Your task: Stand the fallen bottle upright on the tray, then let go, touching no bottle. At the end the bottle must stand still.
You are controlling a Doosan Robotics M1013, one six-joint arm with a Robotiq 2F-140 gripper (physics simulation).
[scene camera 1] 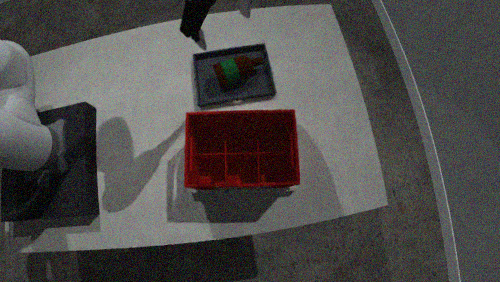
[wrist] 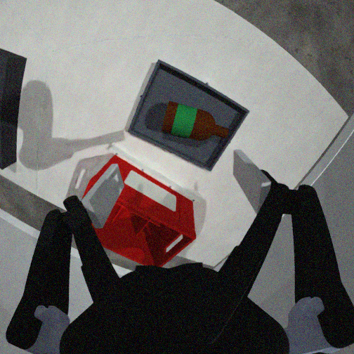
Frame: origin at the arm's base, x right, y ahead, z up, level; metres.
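Where they show: gripper, between the fingertips: (scene camera 1: 223,29); arm's base, origin of its link: (scene camera 1: 46,150).
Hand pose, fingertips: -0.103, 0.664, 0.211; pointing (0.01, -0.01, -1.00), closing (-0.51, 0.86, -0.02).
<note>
Each offset is from my fingertips to the top centre of the thing, as dx, dy, dz. "*": to the spot under its first point. Level surfaces: height alone.
The fallen bottle {-0.021, +0.037, -0.202} (scene camera 1: 231,71) (wrist: 184,121), brown with a green label, lies on its side in the dark grey tray {* +0.058, +0.089, -0.275} (scene camera 1: 260,90) (wrist: 170,85). Its neck points to the right in both views, towards the tray's right side. My gripper (scene camera 1: 223,26) (wrist: 175,168) is open, with nothing between its fingers. In the wrist view its two grey pads stand wide apart below the tray, and the bottle is beyond them. In the scene view the fingers show partly at the top edge, above the tray's far side; the rest of the gripper is cut off.
A red crate {+0.263, -0.020, -0.106} (scene camera 1: 190,150) (wrist: 185,212) with compartments stands next to the tray, on the near side in the scene view. The black base block (scene camera 1: 75,200) (wrist: 7,115) and white robot arm (scene camera 1: 17,125) are at the left. Shadows fall across the pale table {dz -0.281} (scene camera 1: 325,75) (wrist: 90,30).
</note>
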